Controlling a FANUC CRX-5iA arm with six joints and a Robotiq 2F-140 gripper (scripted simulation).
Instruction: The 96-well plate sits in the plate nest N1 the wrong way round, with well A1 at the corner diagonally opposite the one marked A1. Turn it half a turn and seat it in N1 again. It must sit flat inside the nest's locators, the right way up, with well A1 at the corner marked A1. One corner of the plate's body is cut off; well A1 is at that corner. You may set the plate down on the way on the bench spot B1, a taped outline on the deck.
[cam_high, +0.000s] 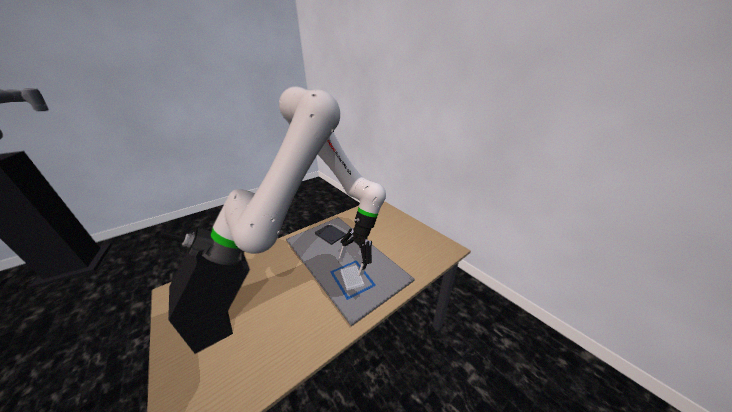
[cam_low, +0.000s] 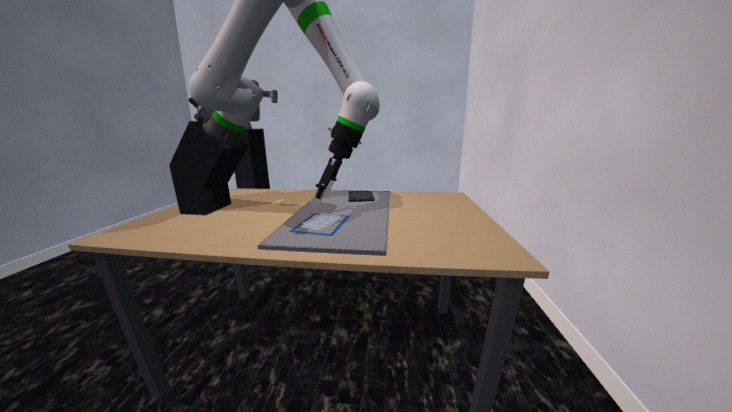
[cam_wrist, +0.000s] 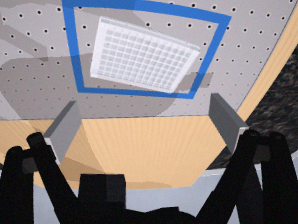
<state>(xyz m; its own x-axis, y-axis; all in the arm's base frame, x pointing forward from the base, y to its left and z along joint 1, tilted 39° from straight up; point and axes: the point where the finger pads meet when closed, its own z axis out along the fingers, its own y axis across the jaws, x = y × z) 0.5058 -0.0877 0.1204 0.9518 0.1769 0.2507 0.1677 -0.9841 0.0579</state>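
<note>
Right now the white 96-well plate is 90 mm below my hand. Also, from my hand: dark plate nest N1 (30 mm ahead, 380 mm to the left, 90 mm below); then A1 label (60 mm ahead, 470 mm to the left, 80 mm below).
</note>
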